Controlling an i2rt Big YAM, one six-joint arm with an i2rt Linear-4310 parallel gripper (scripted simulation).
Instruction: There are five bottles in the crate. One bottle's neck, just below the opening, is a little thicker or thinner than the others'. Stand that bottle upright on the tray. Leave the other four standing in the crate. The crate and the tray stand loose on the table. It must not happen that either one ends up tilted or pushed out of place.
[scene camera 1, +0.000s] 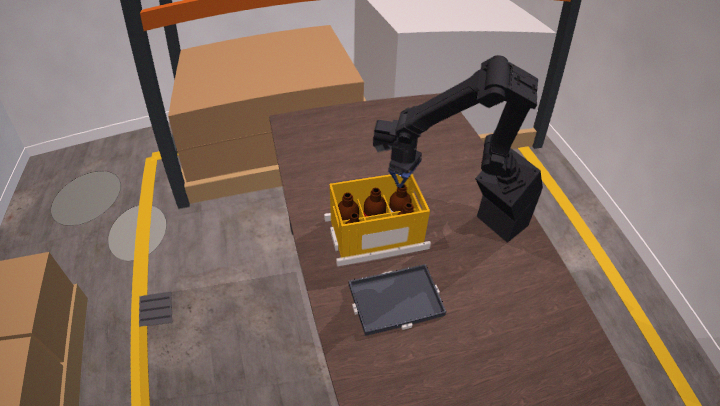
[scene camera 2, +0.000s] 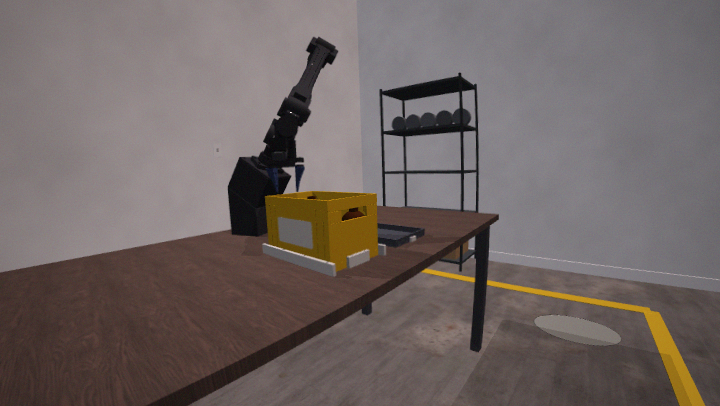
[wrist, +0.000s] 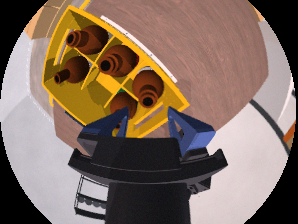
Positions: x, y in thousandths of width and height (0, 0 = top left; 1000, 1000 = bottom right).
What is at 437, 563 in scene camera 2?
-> A yellow crate.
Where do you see my gripper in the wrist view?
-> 498, 489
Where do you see my gripper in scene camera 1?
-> At 560, 447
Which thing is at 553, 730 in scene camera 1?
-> A grey tray.
